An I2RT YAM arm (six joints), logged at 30 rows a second.
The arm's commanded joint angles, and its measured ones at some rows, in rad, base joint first. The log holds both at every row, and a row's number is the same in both.
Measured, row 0:
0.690 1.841 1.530 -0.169 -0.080 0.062
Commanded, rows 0 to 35:
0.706 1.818 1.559 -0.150 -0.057 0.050
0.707 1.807 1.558 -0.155 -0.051 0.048
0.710 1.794 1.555 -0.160 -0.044 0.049
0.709 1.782 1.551 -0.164 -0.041 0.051
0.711 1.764 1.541 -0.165 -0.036 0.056
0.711 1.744 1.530 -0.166 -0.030 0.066
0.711 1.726 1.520 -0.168 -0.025 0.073
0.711 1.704 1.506 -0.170 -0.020 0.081
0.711 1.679 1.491 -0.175 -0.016 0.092
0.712 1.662 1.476 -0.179 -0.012 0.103
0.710 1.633 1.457 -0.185 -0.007 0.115
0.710 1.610 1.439 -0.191 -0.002 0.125
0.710 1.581 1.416 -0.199 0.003 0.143
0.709 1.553 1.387 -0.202 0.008 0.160
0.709 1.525 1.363 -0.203 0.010 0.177
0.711 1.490 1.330 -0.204 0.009 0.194
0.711 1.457 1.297 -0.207 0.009 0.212
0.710 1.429 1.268 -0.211 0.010 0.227
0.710 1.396 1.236 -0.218 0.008 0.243
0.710 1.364 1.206 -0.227 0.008 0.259
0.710 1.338 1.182 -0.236 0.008 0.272
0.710 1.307 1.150 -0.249 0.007 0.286
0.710 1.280 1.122 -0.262 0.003 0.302
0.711 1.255 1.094 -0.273 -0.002 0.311
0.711 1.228 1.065 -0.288 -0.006 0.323
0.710 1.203 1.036 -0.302 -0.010 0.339
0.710 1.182 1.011 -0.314 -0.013 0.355
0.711 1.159 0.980 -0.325 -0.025 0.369
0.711 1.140 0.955 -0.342 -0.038 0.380
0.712 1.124 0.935 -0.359 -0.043 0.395
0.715 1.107 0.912 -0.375 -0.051 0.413
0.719 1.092 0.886 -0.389 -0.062 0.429
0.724 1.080 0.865 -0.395 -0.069 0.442
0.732 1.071 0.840 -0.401 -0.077 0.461
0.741 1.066 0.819 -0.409 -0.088 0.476
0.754 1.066 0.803 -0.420 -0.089 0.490
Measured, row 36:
0.730 1.084 0.843 -0.390 -0.054 0.418
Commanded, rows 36 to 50:
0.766 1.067 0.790 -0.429 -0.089 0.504
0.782 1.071 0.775 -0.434 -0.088 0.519
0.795 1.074 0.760 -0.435 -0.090 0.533
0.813 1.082 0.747 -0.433 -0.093 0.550
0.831 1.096 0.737 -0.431 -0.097 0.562
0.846 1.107 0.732 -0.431 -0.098 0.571
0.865 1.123 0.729 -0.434 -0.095 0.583
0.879 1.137 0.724 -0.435 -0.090 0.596
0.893 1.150 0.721 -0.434 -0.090 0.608
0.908 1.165 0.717 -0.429 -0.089 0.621
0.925 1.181 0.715 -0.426 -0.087 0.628
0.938 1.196 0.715 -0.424 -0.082 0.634
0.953 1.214 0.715 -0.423 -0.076 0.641
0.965 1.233 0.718 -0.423 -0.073 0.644
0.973 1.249 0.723 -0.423 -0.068 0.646
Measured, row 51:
0.951 1.216 0.722 -0.448 -0.084 0.608
